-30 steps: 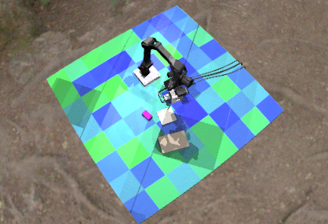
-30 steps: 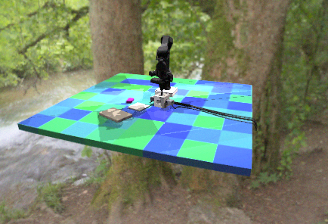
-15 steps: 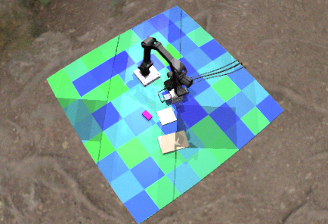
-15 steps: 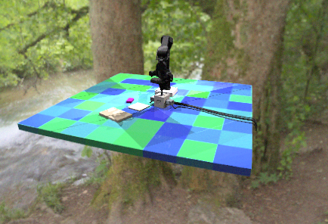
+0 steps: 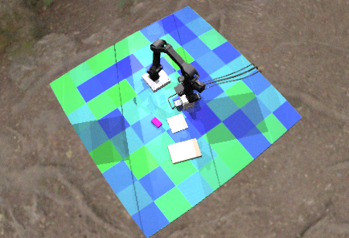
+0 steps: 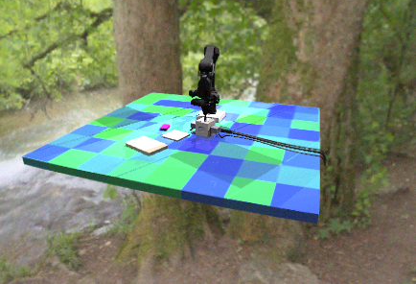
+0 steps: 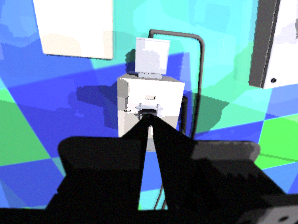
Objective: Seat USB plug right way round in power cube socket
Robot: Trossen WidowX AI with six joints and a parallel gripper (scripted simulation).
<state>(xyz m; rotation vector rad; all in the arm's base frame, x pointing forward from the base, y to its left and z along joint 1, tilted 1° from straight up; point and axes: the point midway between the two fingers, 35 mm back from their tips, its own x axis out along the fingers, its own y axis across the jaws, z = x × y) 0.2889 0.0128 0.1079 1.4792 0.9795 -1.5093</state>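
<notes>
My gripper tip is now 2 cm above the dark USB plug. The rest, counted from my gripper tip: small magenta block: 23 cm to the right, 10 cm below, 4 cm behind; USB socket: 4 cm below; white flat pad: 14 cm to the right, 10 cm below, 6 cm ahead.
</notes>
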